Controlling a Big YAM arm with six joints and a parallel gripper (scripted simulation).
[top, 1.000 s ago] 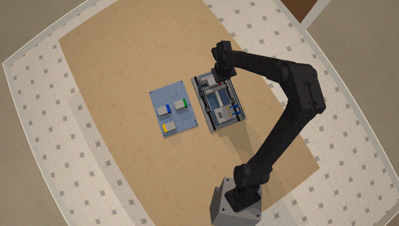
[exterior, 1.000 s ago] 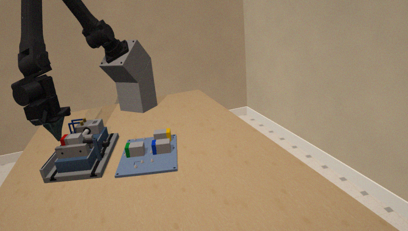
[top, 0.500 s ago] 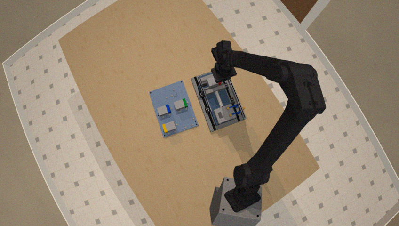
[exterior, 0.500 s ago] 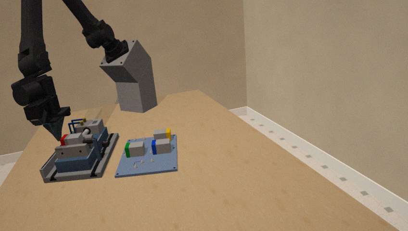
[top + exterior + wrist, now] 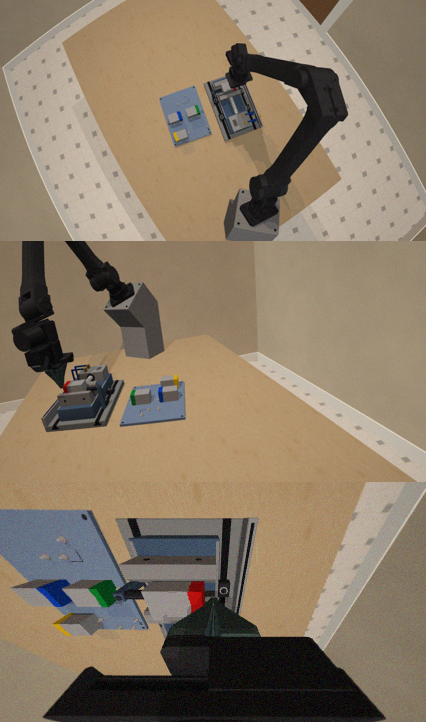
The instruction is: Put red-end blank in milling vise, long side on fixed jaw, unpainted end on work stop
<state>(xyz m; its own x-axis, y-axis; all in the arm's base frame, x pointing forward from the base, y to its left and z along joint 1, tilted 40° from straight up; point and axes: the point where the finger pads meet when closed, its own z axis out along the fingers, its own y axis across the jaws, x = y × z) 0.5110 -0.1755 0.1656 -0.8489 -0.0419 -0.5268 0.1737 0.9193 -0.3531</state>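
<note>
Right now the red-ended blank is 1 cm ahead of my hand, 4 cm to the left of it and 2 cm below it. Round my hand: green-ended blank 1 cm ahead, 23 cm to the left, 9 cm below; then fixed jaw 4 cm ahead, 4 cm to the left, 4 cm below; then work stop 2 cm ahead, 9 cm to the left, 2 cm below.
</note>
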